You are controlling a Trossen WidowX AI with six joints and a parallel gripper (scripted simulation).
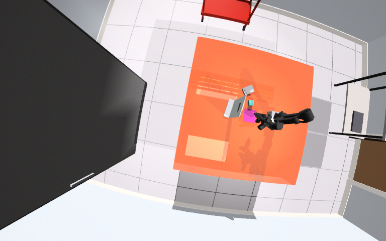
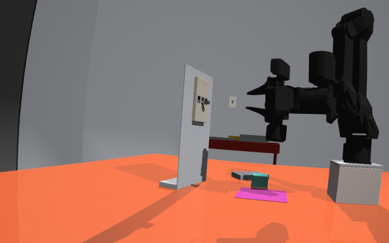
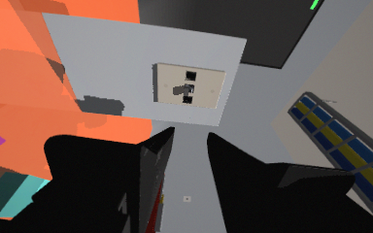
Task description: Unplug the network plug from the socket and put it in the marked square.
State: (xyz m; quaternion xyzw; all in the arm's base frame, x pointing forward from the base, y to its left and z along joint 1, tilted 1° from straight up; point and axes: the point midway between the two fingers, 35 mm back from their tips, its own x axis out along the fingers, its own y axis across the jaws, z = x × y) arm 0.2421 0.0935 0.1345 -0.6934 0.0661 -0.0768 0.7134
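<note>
Now: the grey network plug 12 cm ahead of my gripper tip. The rest, counted from my gripper tip: flat grey block 23 cm to the right, 22 cm below, 5 cm ahead; pink marked square 22 cm below, 5 cm behind, 1 cm to the right; upright panel 14 cm ahead, 9 cm below.
</note>
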